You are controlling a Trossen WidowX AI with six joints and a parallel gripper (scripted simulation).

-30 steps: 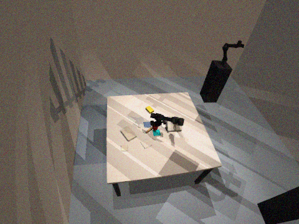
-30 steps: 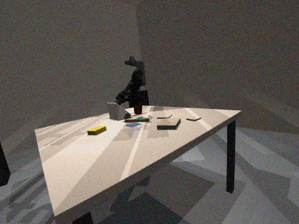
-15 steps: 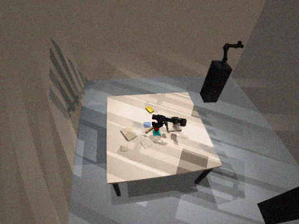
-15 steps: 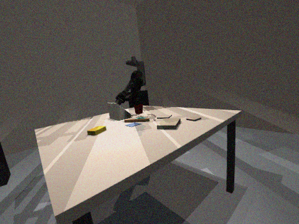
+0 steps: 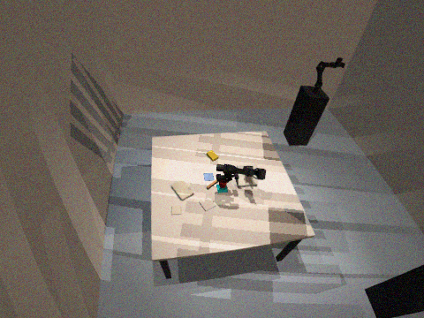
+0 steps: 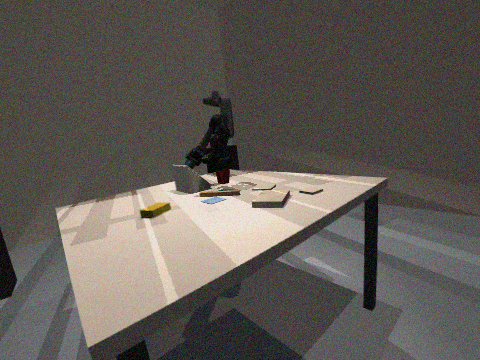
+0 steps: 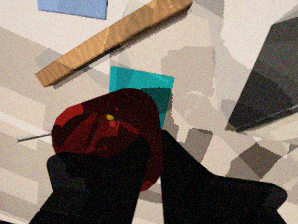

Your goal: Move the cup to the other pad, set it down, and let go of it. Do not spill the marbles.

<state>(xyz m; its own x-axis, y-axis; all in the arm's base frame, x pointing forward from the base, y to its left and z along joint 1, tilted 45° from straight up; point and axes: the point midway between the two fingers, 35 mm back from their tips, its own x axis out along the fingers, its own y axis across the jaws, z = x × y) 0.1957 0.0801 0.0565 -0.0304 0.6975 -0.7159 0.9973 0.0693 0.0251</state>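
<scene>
My gripper tip is now 30 mm short of the cyan pad and 90 mm above it. From my gripper tip the other things lie so: wooden bar 80 mm ahead, 60 mm to the right, 80 mm below; blue pad 130 mm ahead, 130 mm to the right, 90 mm below; red cup 30 mm ahead.
</scene>
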